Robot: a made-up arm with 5 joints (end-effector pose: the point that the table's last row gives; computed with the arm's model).
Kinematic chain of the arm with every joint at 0, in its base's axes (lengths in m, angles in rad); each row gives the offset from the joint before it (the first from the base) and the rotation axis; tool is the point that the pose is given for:
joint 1: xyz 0 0 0.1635 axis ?
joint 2: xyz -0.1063 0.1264 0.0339 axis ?
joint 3: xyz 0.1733 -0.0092 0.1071 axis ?
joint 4: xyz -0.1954 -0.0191 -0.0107 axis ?
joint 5: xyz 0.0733 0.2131 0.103 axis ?
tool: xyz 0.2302 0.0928 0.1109
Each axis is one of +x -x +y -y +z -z.
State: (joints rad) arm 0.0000 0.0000 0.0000 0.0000 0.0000
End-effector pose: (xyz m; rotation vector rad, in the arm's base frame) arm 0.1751 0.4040 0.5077 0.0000 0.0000 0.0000
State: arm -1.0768 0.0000 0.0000 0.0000 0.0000
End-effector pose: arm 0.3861 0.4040 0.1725 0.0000 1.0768 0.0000
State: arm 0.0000 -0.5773 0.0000 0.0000 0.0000
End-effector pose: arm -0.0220 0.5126 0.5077 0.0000 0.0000 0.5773
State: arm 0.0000 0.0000 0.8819 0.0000 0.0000
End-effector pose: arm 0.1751 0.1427 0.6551 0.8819 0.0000 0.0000
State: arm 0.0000 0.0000 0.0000 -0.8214 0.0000
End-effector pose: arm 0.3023 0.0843 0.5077 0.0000 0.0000 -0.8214
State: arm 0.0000 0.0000 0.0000 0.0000 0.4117
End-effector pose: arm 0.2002 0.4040 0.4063 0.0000 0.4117 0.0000
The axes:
joint 1: -y
joint 2: -z
joint 3: +x
joint 4: +z
joint 5: +y

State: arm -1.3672 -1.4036 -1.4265 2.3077 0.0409
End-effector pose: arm 0.0889 -0.2923 0.5520 0.0442 -0.2083 -2.4235
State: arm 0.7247 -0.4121 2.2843 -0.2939 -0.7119
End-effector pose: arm 0.1381 -0.1482 0.4137 2.0463 -0.0871 0.0720
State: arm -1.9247 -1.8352 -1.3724 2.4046 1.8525
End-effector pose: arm 0.1990 -0.1242 -0.0886 1.7859 1.3433 -2.0843
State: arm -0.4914 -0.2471 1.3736 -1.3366 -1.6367
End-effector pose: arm 0.3388 -0.0978 0.3266 -0.2877 0.0448 -1.2524
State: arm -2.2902 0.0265 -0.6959 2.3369 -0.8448
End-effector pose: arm 0.6562 0.2447 0.1803 2.5772 1.4620 0.3963
